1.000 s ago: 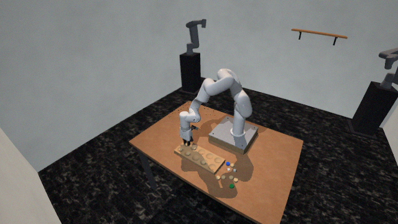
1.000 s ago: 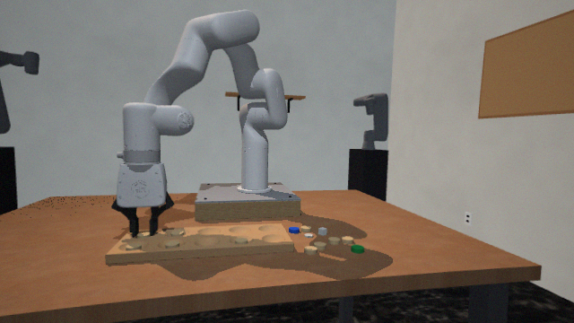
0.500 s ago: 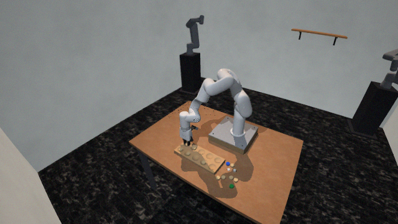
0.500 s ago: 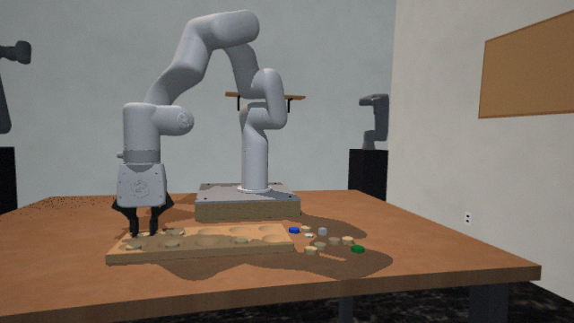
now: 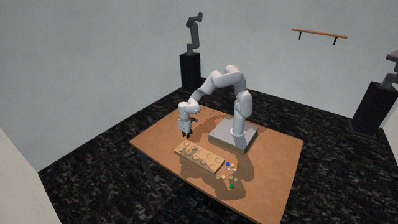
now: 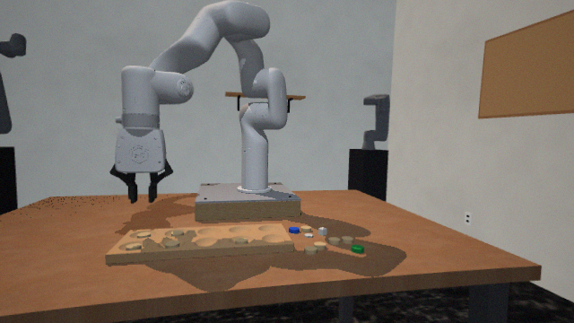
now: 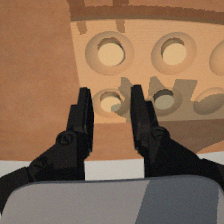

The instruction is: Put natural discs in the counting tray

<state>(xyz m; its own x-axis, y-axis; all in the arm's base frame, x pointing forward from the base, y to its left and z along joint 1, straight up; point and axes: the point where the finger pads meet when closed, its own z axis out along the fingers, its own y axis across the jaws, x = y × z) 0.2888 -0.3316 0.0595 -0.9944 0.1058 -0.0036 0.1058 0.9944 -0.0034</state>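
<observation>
My gripper is now 14 cm to the right of the wooden counting tray, 11 cm above it and 6 cm short of it. From my hand the other things lie so: blue disc (37 cm to the left, 11 cm below, 2 cm ahead); small white disc (40 cm to the left, 12 cm below, 7 cm ahead); cube (44 cm to the left, 11 cm below, 6 cm ahead).
</observation>
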